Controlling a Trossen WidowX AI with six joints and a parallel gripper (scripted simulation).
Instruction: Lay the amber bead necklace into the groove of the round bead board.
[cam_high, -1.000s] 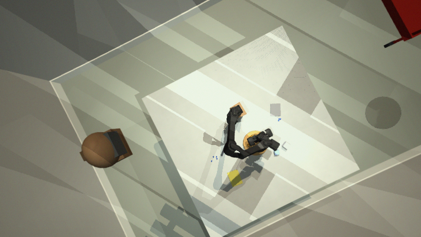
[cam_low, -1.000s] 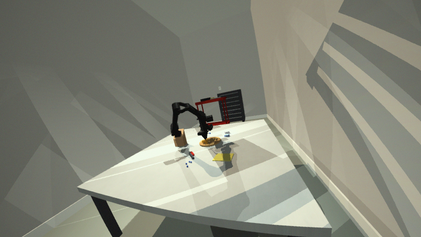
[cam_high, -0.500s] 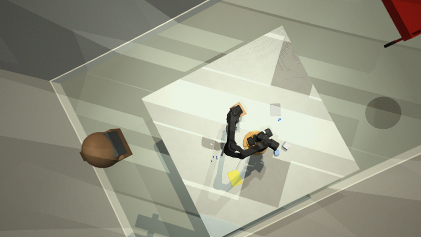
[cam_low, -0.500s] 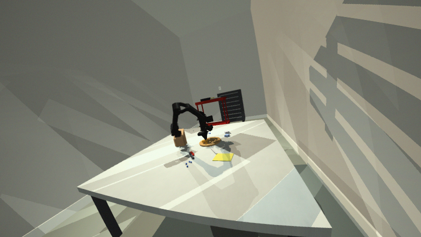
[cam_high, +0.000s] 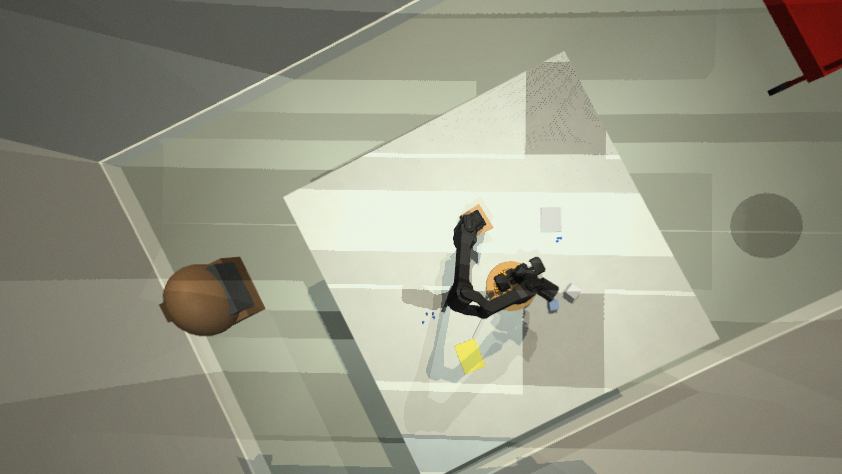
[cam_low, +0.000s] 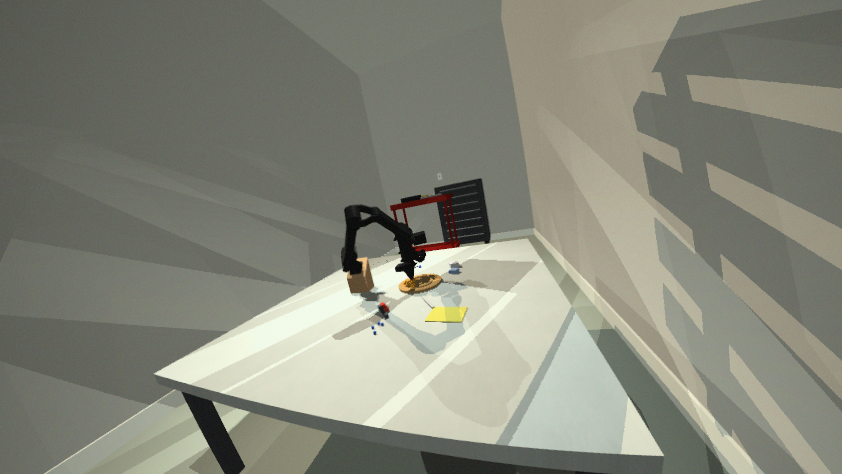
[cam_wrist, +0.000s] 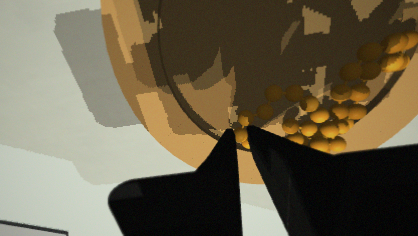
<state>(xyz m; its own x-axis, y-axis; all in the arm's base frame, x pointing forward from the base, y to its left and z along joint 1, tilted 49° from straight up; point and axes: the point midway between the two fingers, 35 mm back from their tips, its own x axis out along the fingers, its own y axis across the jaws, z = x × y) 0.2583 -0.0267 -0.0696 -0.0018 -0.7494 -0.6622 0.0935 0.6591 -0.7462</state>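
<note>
Now: gripper tip 5 cm short of the round bead board, 4 cm to the left of it and 1 cm above it. From my gripper tip the other things lie so: grey square (10 cm behind, 24 cm to the left, 1 cm below); light blue cube (20 cm ahead, 7 cm to the left, 1 cm below); white cube (19 cm ahead, 16 cm to the left).
</note>
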